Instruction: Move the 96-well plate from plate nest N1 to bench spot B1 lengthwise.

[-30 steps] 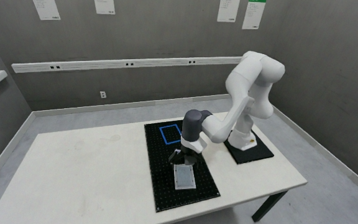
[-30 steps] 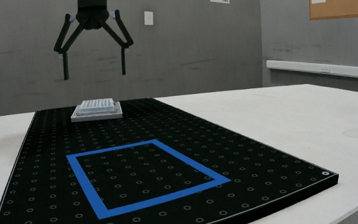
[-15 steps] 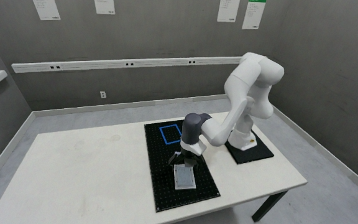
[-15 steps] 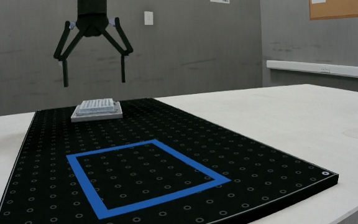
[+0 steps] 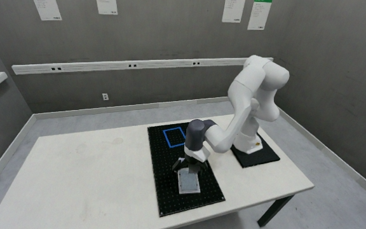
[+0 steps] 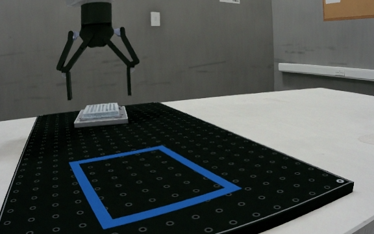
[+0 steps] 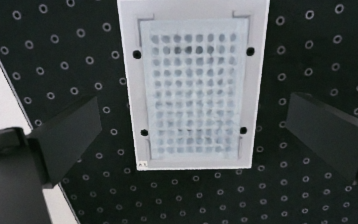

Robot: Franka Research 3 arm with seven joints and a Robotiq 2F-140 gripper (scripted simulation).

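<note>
The clear 96-well plate lies 40 mm below my hand. Also, from my hand: plate nest N1 (60 mm below).
</note>
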